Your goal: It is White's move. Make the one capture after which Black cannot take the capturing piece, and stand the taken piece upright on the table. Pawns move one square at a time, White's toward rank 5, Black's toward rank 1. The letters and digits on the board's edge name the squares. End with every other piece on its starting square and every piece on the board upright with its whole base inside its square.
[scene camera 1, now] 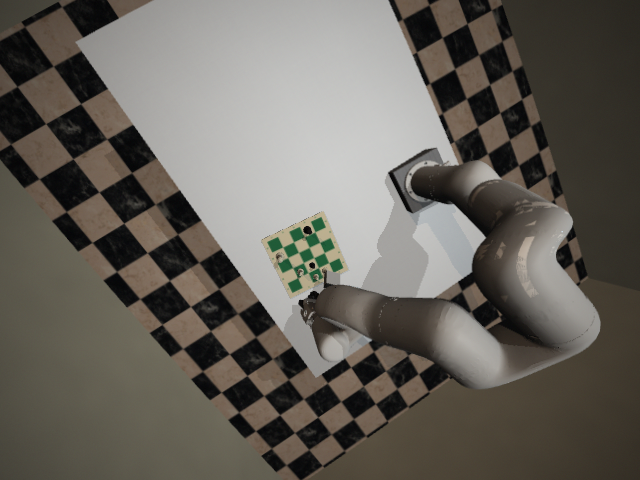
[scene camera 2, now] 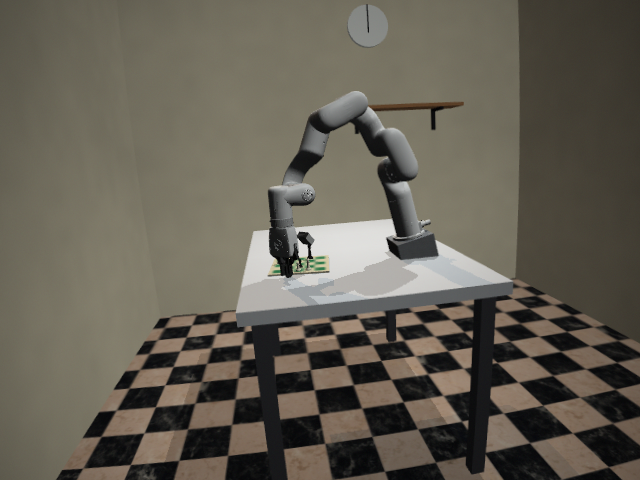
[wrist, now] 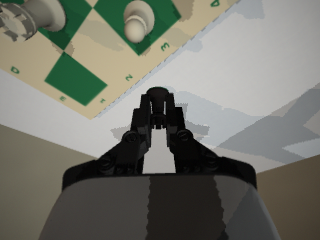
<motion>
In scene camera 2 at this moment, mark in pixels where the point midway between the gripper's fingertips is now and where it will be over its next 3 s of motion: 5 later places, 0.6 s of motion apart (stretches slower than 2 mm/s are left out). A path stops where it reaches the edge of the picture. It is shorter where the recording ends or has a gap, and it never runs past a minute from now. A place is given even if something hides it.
The gripper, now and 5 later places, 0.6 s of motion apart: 287, 275; 288, 276; 286, 268; 284, 251; 285, 247; 290, 245
</motion>
